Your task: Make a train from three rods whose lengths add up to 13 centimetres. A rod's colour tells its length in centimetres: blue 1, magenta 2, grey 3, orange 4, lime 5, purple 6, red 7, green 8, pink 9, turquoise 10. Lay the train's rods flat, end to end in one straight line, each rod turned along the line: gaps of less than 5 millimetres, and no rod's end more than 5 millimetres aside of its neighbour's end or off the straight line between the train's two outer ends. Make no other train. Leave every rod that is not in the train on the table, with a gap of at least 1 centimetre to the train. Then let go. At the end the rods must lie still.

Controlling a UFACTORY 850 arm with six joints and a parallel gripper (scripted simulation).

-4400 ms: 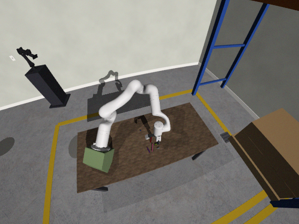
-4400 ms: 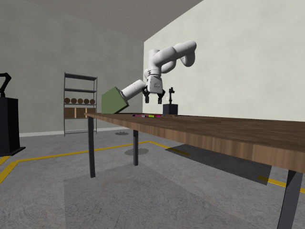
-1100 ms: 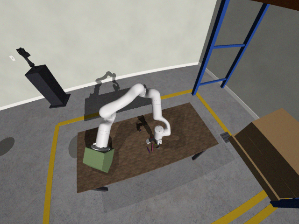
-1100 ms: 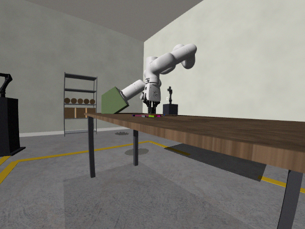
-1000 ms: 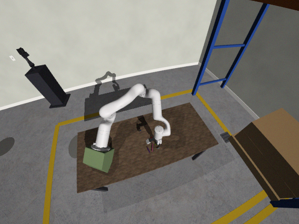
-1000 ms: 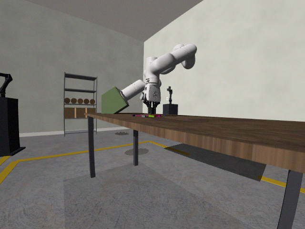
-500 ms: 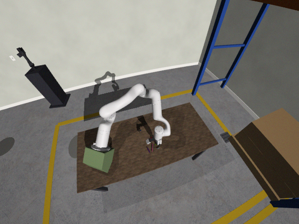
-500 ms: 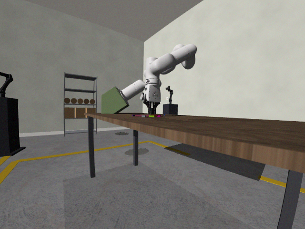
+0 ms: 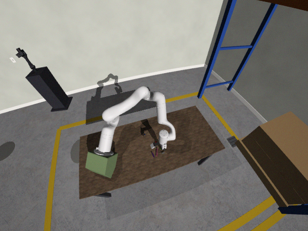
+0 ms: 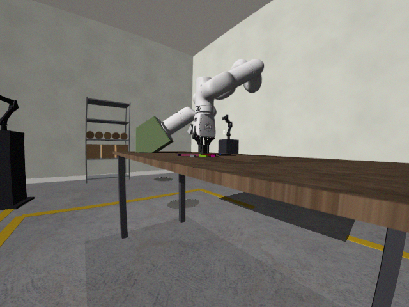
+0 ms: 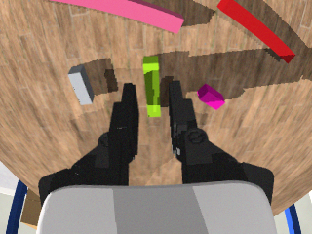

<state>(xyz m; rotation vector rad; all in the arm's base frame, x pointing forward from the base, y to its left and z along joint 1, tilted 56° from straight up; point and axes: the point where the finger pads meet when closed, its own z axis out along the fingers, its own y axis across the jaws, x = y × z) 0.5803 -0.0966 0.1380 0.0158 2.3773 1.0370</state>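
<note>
Now: the lime rod 30 mm below my hand. Also, from my hand: magenta rod (50 mm to the left, 30 mm below); then pink rod (60 mm behind, 40 mm to the right, 30 mm below); then grey rod (50 mm to the right, 30 mm below, 10 mm ahead).
</note>
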